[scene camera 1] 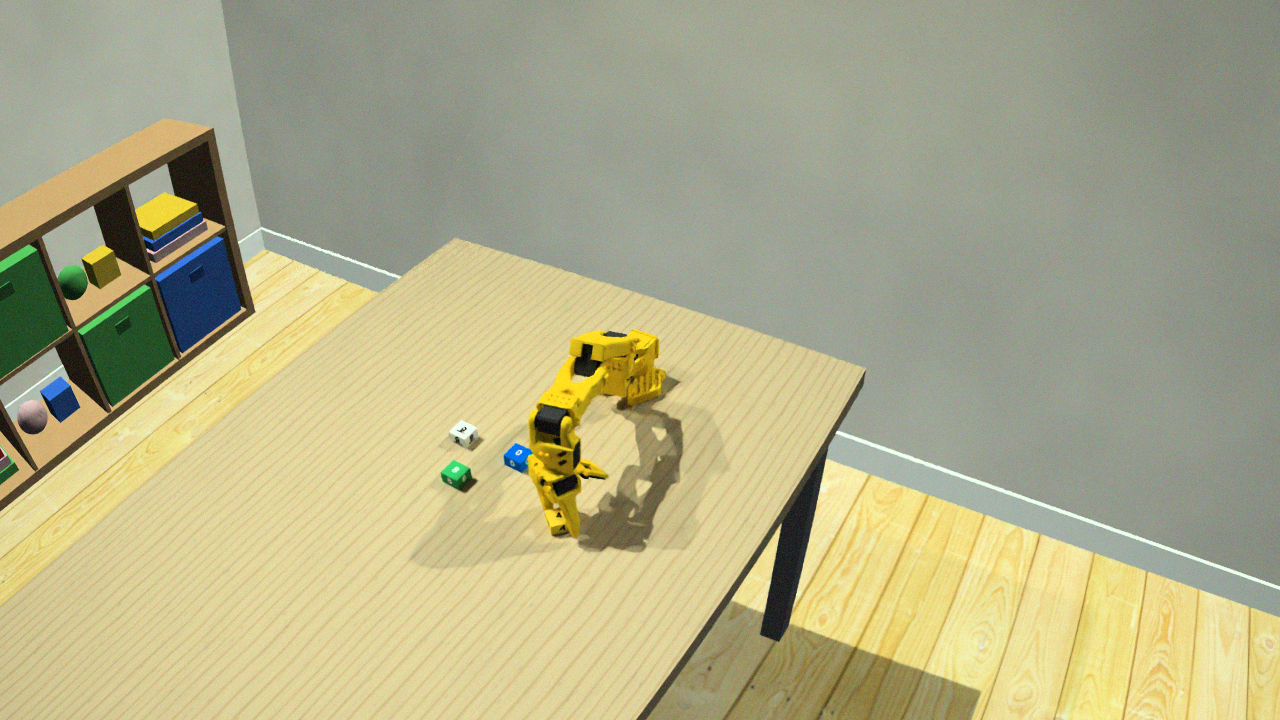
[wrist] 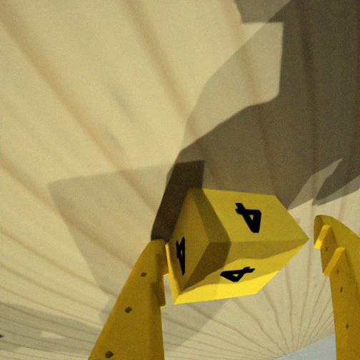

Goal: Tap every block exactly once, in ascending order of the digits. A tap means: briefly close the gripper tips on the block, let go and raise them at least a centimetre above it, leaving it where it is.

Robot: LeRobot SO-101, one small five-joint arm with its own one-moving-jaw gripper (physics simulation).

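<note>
The yellow block [scene camera 1: 554, 522] [wrist: 255, 215] with the digit 4 is at my gripper's tips. My gripper [scene camera 1: 564, 527] [wrist: 239, 231] is open in a V around it. In the wrist view the left jaw's tip is close against the block's left side, and a gap shows between its right corner and the right jaw. The blue block [scene camera 1: 516, 457] with a 0 sits nearest the arm, partly hidden by it. The green block [scene camera 1: 455, 474] reads 8. The white block [scene camera 1: 462, 434] seems to read 3. These three do not show in the wrist view.
All blocks are on the wooden table [scene camera 1: 295, 573]. The arm's base is toward the table's back right, and its shadow falls to the right of the gripper. The table's right edge runs beyond that shadow. A shelf unit [scene camera 1: 111, 168] stands on the floor at the left.
</note>
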